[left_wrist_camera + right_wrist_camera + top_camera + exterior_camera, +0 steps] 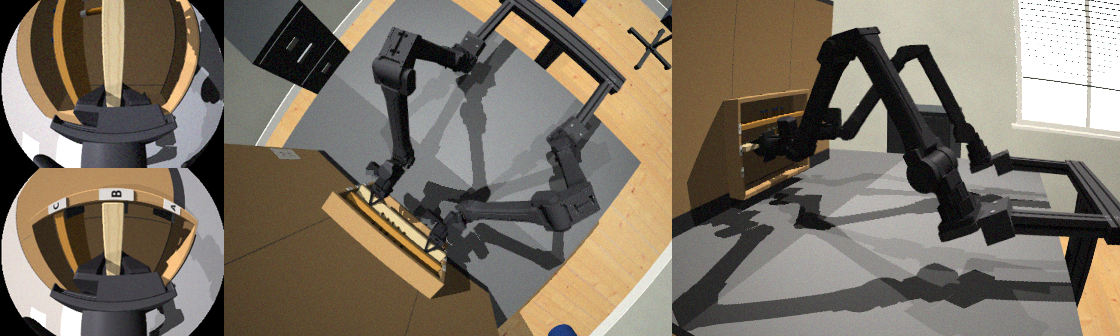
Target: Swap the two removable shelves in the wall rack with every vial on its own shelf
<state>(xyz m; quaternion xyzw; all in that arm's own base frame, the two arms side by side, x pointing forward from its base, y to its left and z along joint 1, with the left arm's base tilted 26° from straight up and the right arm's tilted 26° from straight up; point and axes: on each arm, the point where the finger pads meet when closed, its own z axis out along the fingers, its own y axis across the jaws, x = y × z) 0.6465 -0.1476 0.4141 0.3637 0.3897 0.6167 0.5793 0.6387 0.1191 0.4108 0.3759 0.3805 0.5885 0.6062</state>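
Observation:
Now: the pale shelf 15 cm to the right of my left hand. Round my left hand: orange shelf 15 cm to the right, 7 cm above, 2 cm ahead; wall rack 15 cm to the right, 2 cm ahead.
The wall rack is 15 cm to the left of my right hand and 2 cm ahead of it. From my right hand the other things lie so: pale shelf (15 cm to the left); orange shelf (15 cm to the left, 7 cm above, 2 cm ahead).

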